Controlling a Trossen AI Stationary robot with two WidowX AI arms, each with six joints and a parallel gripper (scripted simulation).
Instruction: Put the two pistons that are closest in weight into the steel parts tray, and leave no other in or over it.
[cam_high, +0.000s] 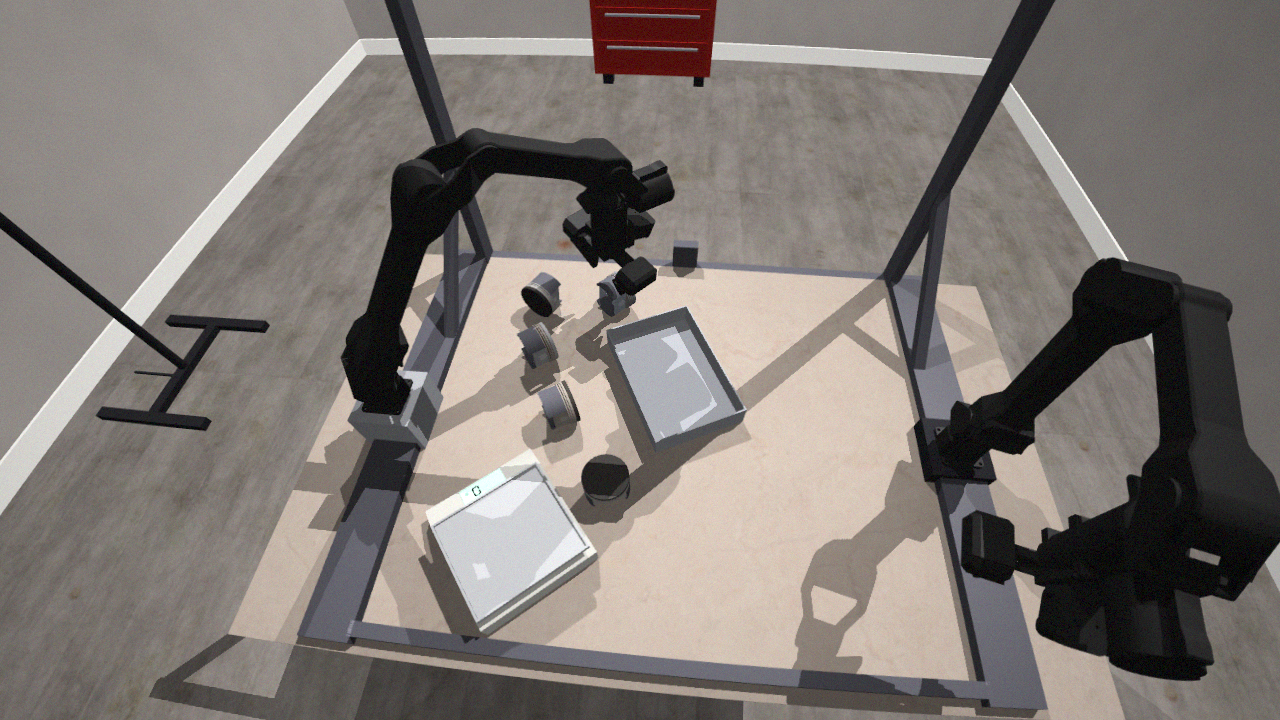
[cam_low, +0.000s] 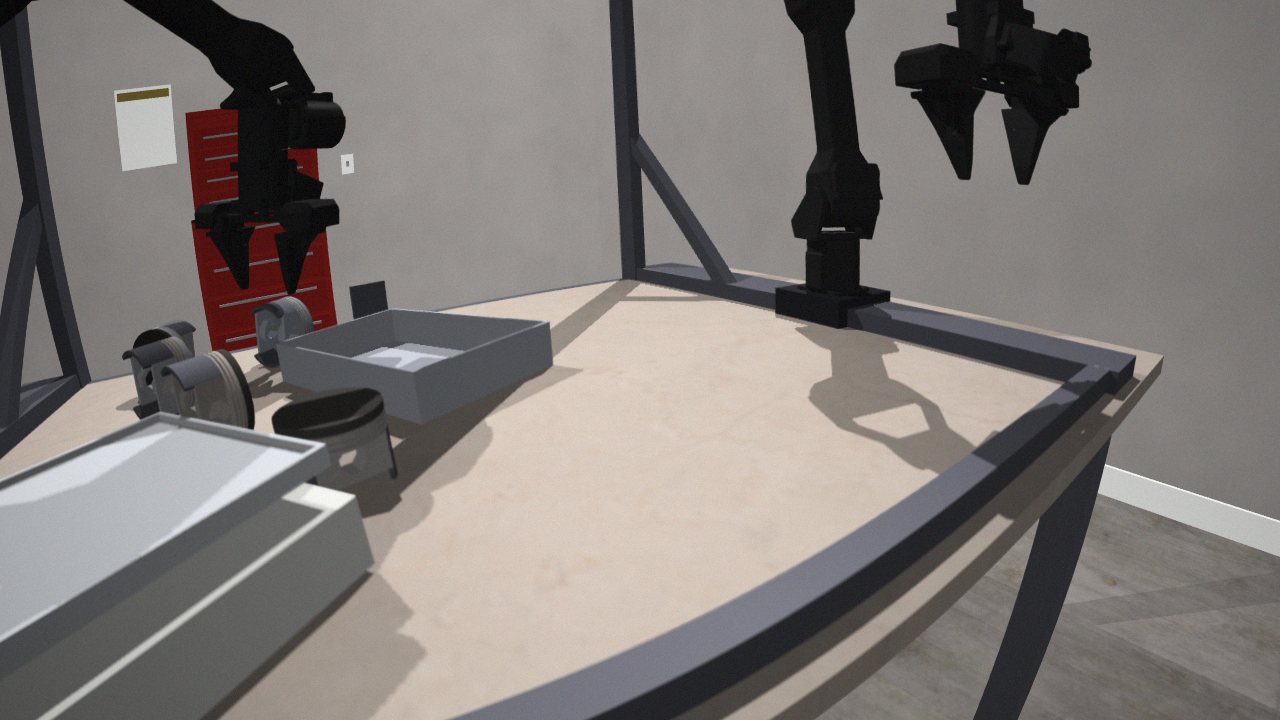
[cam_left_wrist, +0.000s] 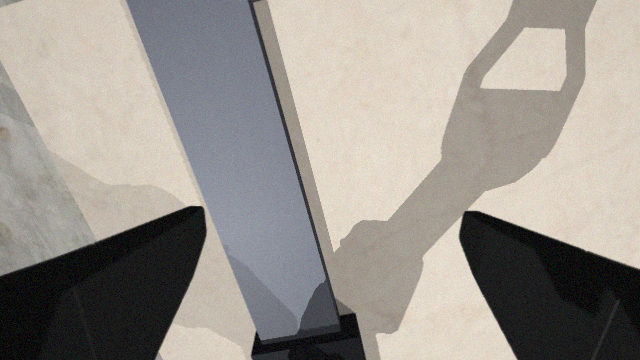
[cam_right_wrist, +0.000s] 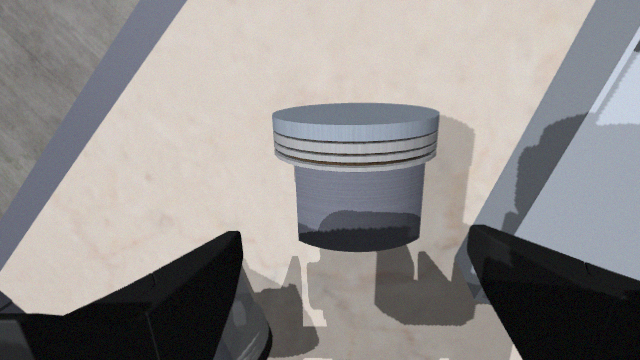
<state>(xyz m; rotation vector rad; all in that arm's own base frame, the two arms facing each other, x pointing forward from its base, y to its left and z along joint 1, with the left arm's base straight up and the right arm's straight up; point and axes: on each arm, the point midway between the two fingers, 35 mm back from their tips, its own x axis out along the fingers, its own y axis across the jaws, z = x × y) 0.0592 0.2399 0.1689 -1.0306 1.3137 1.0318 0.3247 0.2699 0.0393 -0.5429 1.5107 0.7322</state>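
Right now the scale pan is 46 cm ahead of my right hand, 9 cm to the right of it and 7 cm below it. Also, from my right hand: scale 45 cm ahead, 10 cm to the right, 8 cm below; then steel parts tray 15 cm ahead, 12 cm to the left, 11 cm below.
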